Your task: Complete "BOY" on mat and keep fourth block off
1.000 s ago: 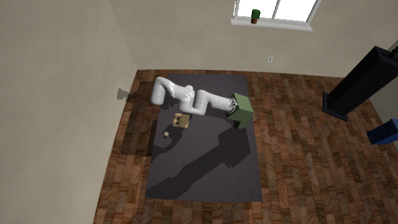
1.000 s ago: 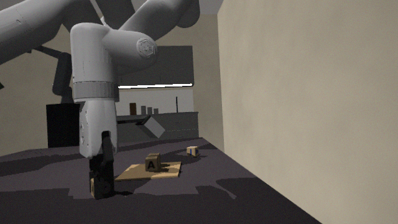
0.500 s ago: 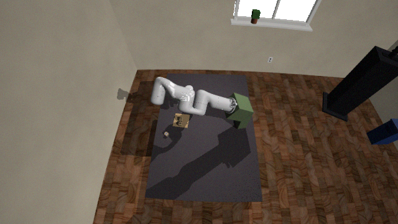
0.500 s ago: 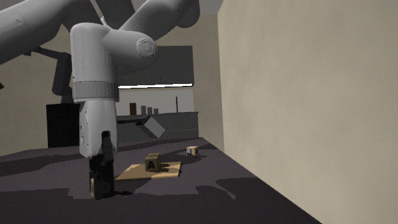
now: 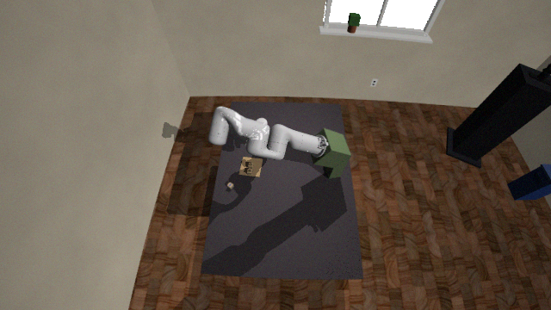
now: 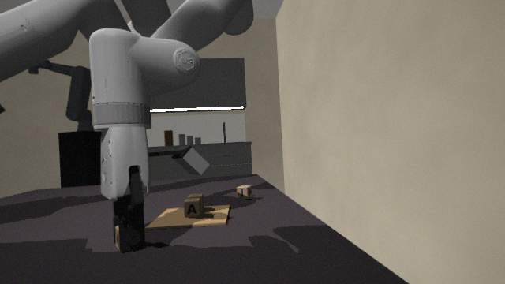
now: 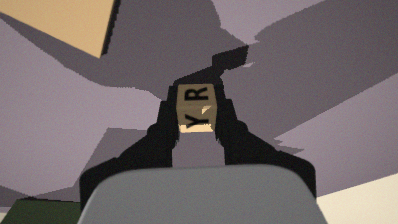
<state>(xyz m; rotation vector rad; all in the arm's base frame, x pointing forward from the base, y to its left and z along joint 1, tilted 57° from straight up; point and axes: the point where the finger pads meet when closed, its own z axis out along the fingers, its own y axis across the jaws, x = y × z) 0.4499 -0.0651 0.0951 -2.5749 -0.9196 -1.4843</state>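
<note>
Now: the tan mat 1 cm ahead of my hand, 16 cm to the left of it and 2 cm below it.
</note>
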